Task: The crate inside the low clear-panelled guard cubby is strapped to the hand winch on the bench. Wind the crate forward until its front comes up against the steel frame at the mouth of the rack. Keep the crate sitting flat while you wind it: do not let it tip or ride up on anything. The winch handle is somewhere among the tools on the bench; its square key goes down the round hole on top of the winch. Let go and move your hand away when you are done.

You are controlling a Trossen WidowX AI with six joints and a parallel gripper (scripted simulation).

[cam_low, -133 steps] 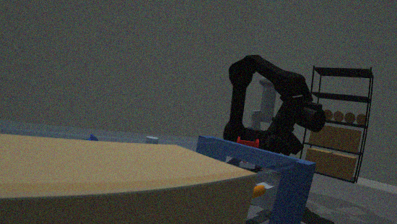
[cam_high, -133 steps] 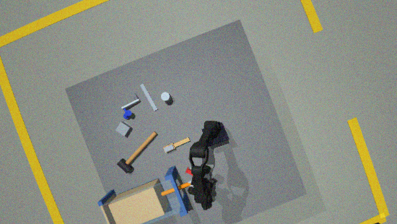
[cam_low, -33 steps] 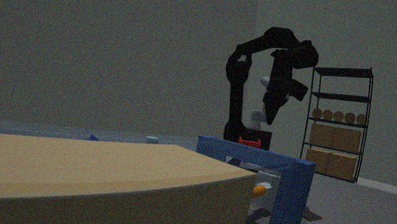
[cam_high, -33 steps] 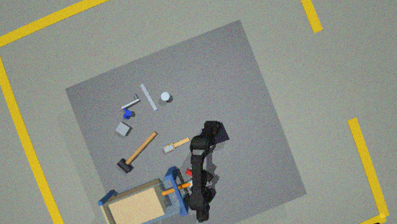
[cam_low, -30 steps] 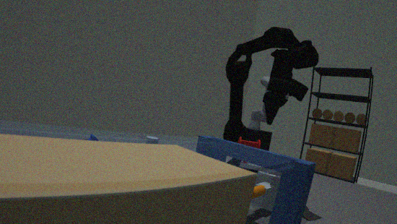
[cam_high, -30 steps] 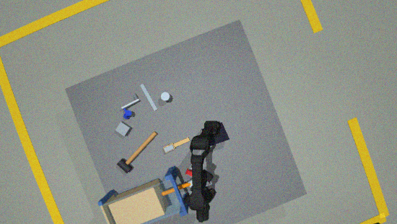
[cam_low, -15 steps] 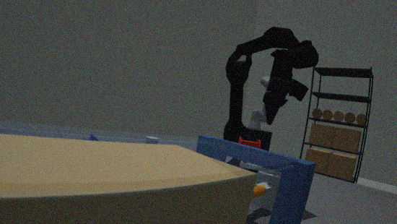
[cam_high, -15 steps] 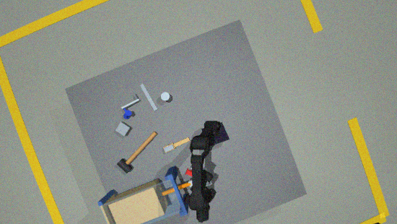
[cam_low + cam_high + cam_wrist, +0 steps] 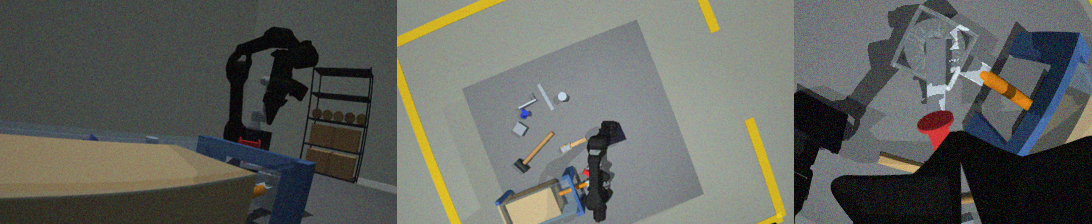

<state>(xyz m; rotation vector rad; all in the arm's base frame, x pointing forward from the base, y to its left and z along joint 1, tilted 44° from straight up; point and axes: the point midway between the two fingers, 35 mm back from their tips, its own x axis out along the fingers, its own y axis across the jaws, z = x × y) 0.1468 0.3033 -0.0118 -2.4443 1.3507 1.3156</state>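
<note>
Now: the red knob 80 mm below my gripper tip, 40 mm to the right of it and 30 mm ahead of it. The rest, counted from my gripper tip: blue steel frame: 130 mm ahead, 110 mm below, 70 mm to the left; then winch handle: 110 mm below; then winch: 180 mm below, 40 mm to the left, 40 mm behind.
</note>
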